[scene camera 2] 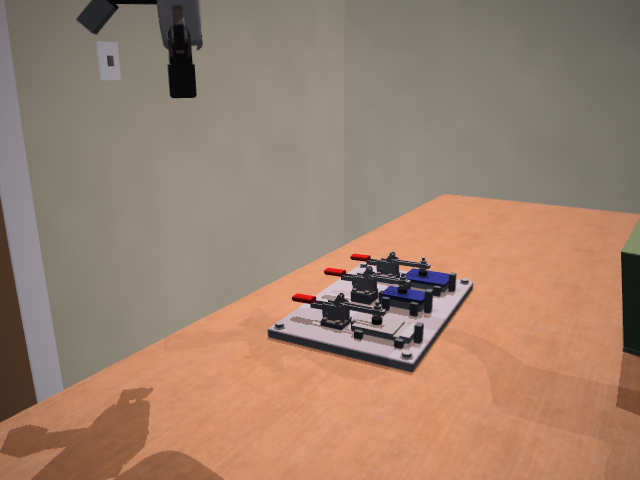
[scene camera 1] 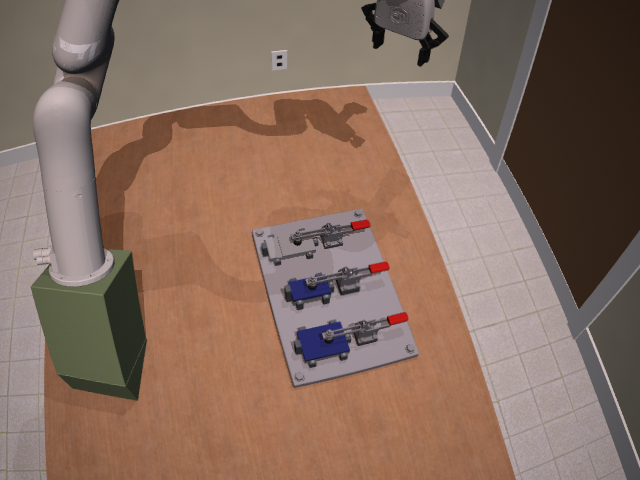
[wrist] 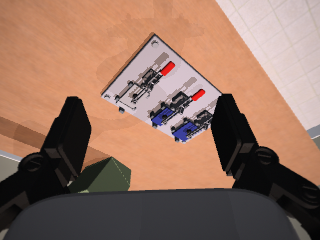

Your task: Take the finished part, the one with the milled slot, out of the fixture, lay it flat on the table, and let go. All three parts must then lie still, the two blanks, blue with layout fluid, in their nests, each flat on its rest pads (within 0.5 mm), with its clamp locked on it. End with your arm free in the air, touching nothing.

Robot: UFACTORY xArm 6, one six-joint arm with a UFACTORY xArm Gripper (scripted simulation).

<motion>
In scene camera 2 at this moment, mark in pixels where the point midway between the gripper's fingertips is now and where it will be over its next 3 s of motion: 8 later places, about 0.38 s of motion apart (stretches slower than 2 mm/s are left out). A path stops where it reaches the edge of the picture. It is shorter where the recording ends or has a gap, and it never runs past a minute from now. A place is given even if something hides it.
The gripper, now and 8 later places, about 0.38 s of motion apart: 183, 97; 202, 114; 214, 124; 246, 146; 261, 155; 275, 162; 316, 183; 375, 207; 389, 212
</motion>
